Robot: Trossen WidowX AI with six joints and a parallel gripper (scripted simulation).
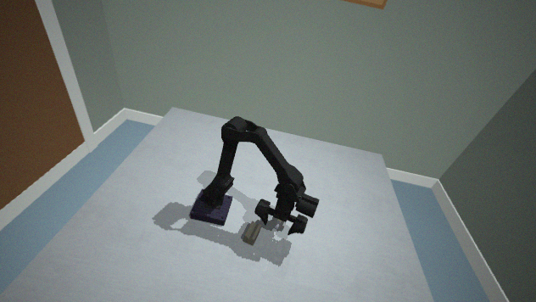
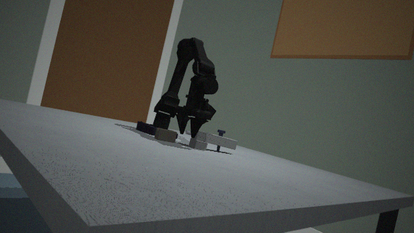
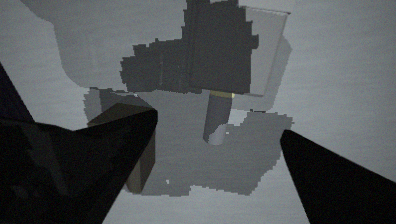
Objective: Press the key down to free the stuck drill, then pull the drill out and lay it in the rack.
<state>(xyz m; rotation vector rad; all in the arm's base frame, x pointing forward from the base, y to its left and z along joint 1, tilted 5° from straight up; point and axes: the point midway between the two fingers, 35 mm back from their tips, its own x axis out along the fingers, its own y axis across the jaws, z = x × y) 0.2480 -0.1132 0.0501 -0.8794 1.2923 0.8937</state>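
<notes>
The drill is 2 cm ahead of my gripper tip, 6 cm to the left of it and 1 cm above it. Round my gripper tip: grey block (4 cm ahead, 11 cm to the left); tan rack (9 cm behind, 1 cm to the right, 2 cm below); dark blue key (5 cm ahead, 13 cm to the left, 1 cm above).
</notes>
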